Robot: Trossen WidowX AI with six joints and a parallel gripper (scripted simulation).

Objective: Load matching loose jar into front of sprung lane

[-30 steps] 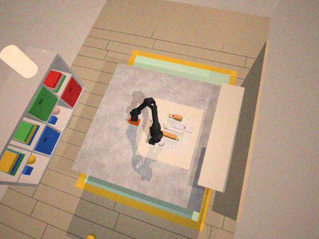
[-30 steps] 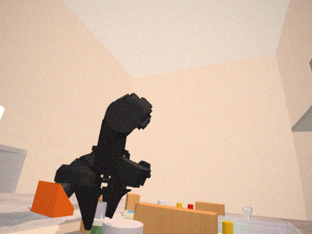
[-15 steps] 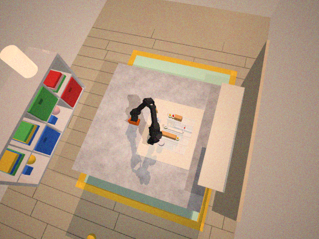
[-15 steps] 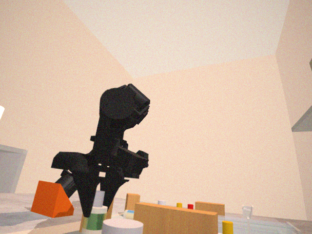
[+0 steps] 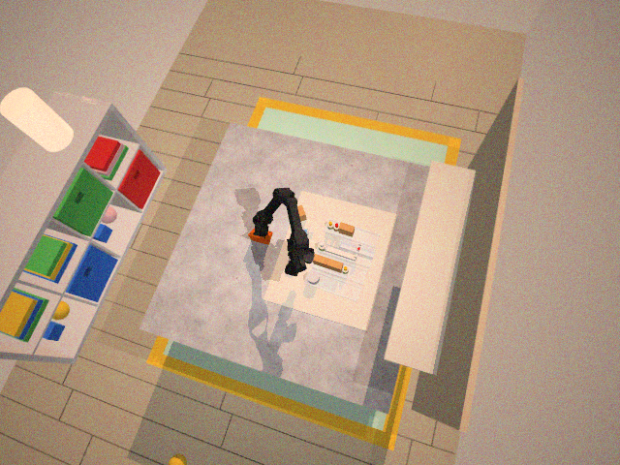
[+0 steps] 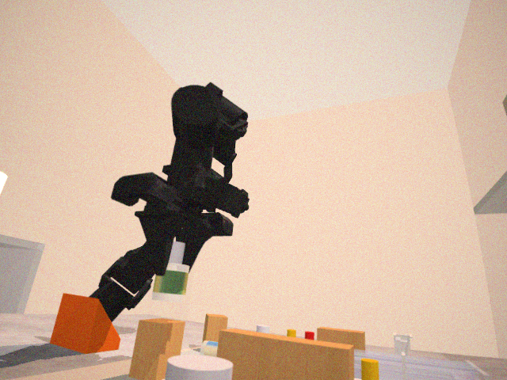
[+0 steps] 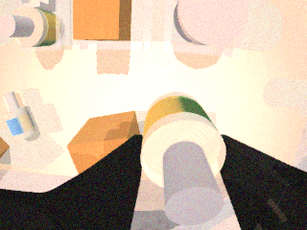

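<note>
My gripper tip is now 100 mm above the grey cylinder, 80 mm short of it and 40 mm to the left of it. The rest, counted from my gripper tip: lane rack 240 mm ahead, 130 mm to the left, 110 mm below.
</note>
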